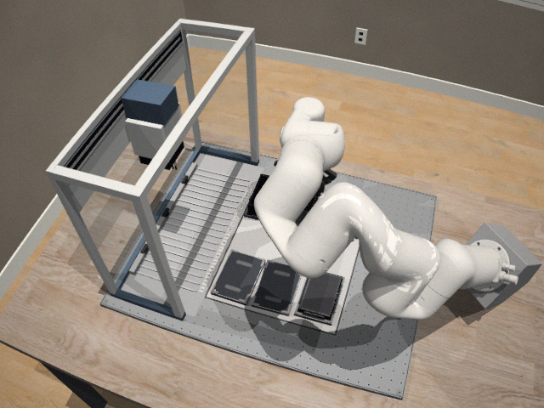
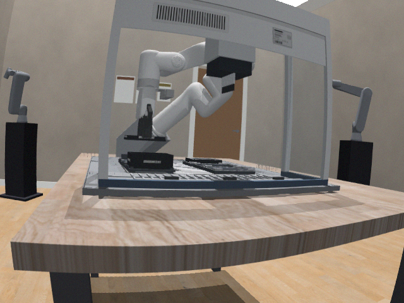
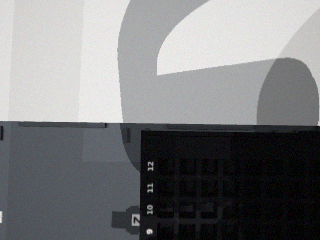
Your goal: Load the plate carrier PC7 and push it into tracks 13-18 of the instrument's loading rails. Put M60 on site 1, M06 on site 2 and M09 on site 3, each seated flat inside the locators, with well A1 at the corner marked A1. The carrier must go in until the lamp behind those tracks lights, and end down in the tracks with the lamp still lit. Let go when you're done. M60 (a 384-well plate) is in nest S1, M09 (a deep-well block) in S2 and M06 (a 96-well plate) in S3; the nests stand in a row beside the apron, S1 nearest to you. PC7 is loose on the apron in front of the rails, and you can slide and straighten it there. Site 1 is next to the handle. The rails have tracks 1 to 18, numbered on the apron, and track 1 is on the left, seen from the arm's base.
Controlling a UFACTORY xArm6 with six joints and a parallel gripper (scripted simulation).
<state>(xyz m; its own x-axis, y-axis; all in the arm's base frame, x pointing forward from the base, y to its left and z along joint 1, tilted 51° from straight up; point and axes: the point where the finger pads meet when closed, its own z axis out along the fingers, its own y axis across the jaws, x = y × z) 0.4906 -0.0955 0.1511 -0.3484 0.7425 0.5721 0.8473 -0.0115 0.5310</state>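
My hand is 9 cm above the plate carrier PC7. From my hand the other things lie so: nest S2: 25 cm to the left, 10 cm below, 10 cm behind.
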